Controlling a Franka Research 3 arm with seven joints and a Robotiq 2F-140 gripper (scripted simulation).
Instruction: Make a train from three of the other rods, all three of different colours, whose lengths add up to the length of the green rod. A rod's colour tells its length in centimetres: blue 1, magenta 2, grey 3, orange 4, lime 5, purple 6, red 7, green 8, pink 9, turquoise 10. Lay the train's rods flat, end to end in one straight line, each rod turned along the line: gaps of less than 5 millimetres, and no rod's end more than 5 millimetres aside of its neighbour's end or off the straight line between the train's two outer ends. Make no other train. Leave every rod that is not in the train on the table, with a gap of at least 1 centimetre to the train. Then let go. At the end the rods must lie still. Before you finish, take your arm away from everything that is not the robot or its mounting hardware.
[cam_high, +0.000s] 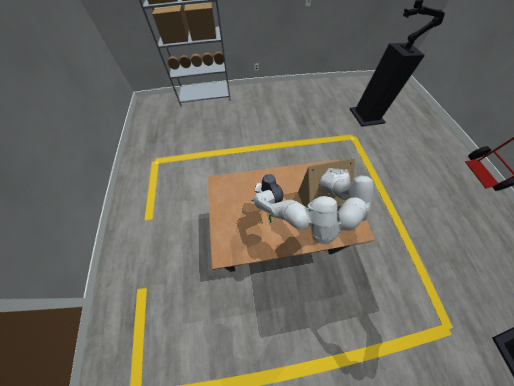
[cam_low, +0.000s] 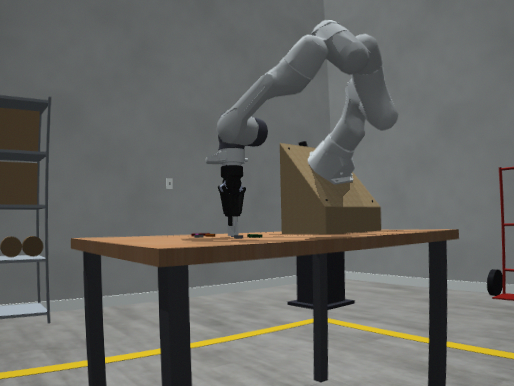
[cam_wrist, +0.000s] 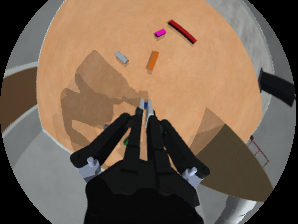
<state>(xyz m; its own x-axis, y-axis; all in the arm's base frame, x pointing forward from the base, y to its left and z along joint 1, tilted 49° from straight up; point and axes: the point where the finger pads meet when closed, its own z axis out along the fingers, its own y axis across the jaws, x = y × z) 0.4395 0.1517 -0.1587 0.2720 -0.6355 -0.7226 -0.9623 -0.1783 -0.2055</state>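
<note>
The small blue rod lies 3 cm below my hand. Also, from my hand: green rod: 10 cm to the left, 3 cm below, 1 cm behind; then magenta rod: 15 cm to the right, 5 cm ahead, 3 cm below; then orange rod: 9 cm to the right, 3 cm below, 3 cm ahead.
</note>
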